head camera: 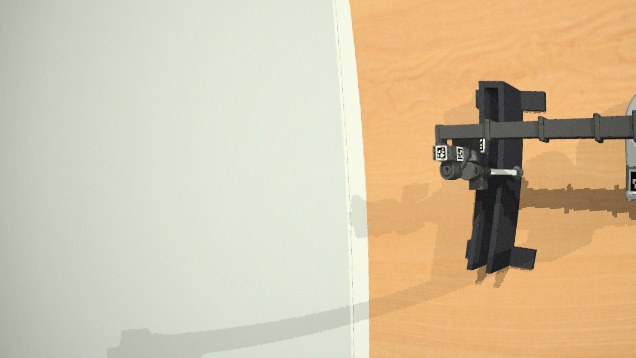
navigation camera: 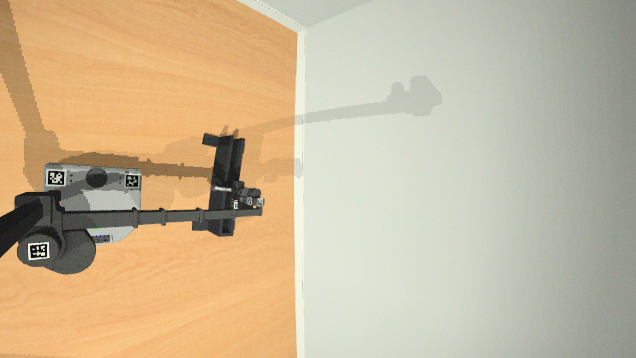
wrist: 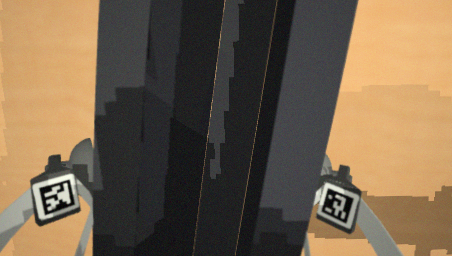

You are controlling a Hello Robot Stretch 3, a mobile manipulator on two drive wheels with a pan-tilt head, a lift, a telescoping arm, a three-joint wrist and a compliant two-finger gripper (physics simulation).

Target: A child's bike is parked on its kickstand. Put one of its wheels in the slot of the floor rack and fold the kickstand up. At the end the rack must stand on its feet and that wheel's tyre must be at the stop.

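Pixels of known places: gripper, fingertip midpoint: (wrist: 204, 164); robot's base, link origin: (navigation camera: 97, 177).
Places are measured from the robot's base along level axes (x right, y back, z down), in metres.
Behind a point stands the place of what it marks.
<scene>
The dark floor rack (head camera: 506, 220) @(x 0.580, y -0.114, z -0.099 m) (navigation camera: 226, 160) @(x 0.581, y -0.124, z -0.154 m) (wrist: 310, 75) @(x 0.576, y 0.085, z -0.161 m) has its long slot facing up. Feet stick out sideways at its ends; I cannot tell whether all of them rest on the floor. My gripper (head camera: 495, 173) @(x 0.626, y 0.021, z -0.084 m) (navigation camera: 226, 189) @(x 0.626, y 0.021, z -0.084 m) (wrist: 204, 164) @(x 0.626, y 0.021, z -0.084 m) points down over the rack's middle and is shut on it across its width. In the wrist view one fingertip is against each outer side, partly hidden behind the rack's walls. No wheel shows in the slot. The child's bike and its kickstand do not show in these views.
A pale wall (head camera: 175, 175) @(x 1.264, y 0.002, z -0.755 m) (navigation camera: 450, 200) @(x 1.263, y -0.001, z -1.108 m) with a white skirting board (head camera: 357, 150) @(x 1.260, y 0.102, z -0.033 m) (navigation camera: 300, 250) @(x 1.298, y 0.509, z -0.069 m) stands beyond the rack. My base (navigation camera: 112, 200) @(x 0.059, y 0.082, z -0.160 m) is on the rack's other side. My telescoping arm (head camera: 570, 129) @(x 0.267, y 0.101, z -0.433 m) (navigation camera: 175, 216) @(x 0.244, y 0.102, z -0.433 m) crosses above the rack. Shadows fall on the wooden floor and wall.
</scene>
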